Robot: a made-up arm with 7 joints.
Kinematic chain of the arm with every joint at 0, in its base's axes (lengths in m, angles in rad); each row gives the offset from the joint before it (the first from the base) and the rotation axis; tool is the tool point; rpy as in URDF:
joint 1: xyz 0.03 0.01 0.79 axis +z
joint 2: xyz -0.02 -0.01 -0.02 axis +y
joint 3: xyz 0 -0.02 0.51 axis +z
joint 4: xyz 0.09 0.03 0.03 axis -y
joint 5: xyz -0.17 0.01 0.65 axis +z
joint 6: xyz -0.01 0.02 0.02 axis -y
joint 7: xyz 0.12 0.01 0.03 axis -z
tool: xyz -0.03 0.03 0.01 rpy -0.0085 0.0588 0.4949
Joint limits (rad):
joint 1: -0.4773..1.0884
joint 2: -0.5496..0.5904
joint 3: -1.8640..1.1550
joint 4: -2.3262..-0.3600
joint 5: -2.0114..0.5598
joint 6: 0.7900..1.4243
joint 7: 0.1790..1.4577
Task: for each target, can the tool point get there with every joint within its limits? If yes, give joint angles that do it. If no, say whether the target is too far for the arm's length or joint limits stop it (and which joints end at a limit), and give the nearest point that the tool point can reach.
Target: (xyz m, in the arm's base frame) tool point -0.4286 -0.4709 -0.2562
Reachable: no: joint limits stop it (at a limit: joint 2, joint 3, joint 4, joint 6, joint 7) | nearest point -0.5064 -0.5525 0.7029 | short by 0.966 m
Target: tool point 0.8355 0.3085 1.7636
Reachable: yes | joints 0.4088 0.3095 -0.0387 -0.7089 -1.6659 0.9815 1.0227
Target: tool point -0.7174 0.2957 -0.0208
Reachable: no: joint limits stop it (at a limit: joint 1, joint 2, joint 4, joint 6, joint 7) | nearest point -0.4275 0.5557 0.6360 | short by 0.764 m
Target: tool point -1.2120 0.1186 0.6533
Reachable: no: joint limits stop it (at a limit: joint 1, joint 2, joint 3, joint 5, joint 6) | nearest point -0.6214 0.4268 1.0343 | short by 0.767 m
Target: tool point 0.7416 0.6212 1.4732
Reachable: yes | joints 0.8641 0.1310 -0.2479 -1.3714 -0.5575 1.1218 0.8953
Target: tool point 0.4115 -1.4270 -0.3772
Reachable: no: too far | nearest point 0.3484 -0.7463 0.5063 | short by 1.117 m
